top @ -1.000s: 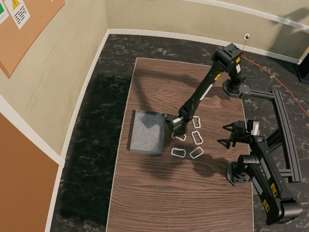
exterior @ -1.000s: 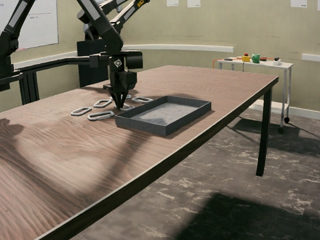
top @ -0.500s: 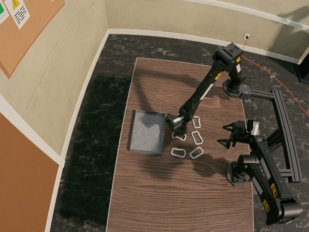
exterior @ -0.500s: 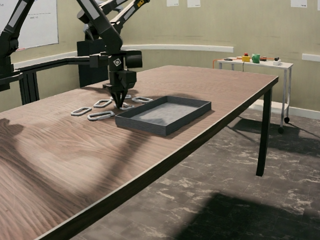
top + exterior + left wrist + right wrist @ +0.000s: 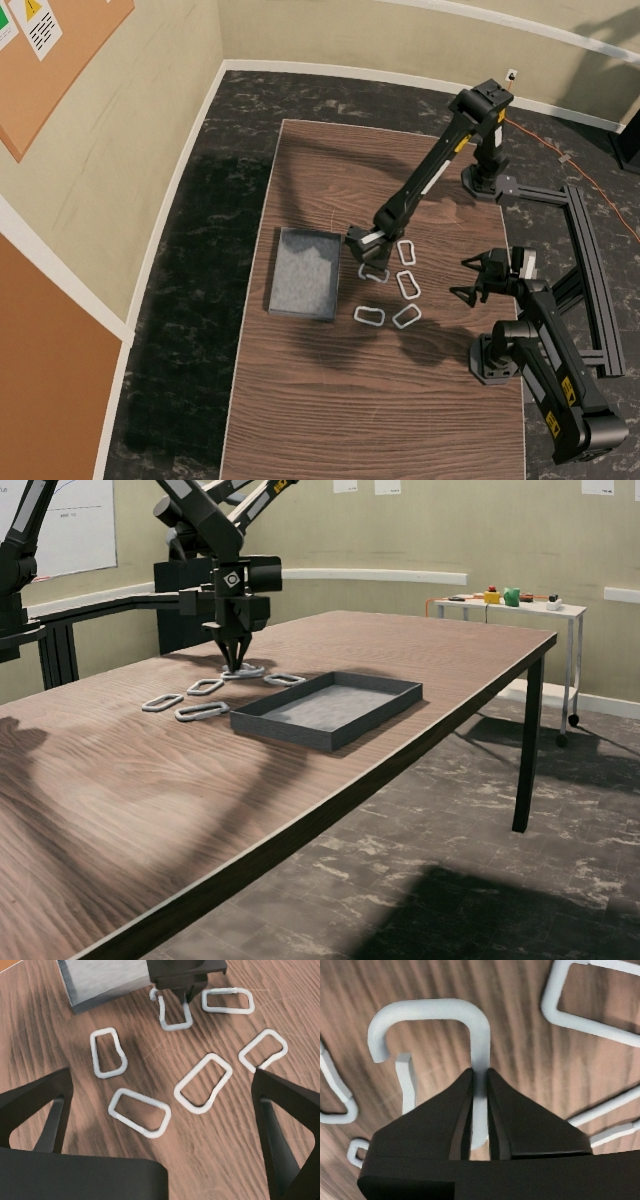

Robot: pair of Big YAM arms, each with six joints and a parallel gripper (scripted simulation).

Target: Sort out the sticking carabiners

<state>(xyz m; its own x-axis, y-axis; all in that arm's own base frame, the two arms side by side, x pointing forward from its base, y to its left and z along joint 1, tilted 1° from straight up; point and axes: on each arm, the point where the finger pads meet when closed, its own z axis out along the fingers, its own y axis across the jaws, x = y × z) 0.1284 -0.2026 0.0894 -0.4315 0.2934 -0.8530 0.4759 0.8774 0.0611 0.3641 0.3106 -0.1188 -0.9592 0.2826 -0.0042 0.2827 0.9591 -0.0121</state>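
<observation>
Now: the grey tray 21 cm ahead of my right hand, 3 cm to the left of it and 5 cm below it.
</observation>
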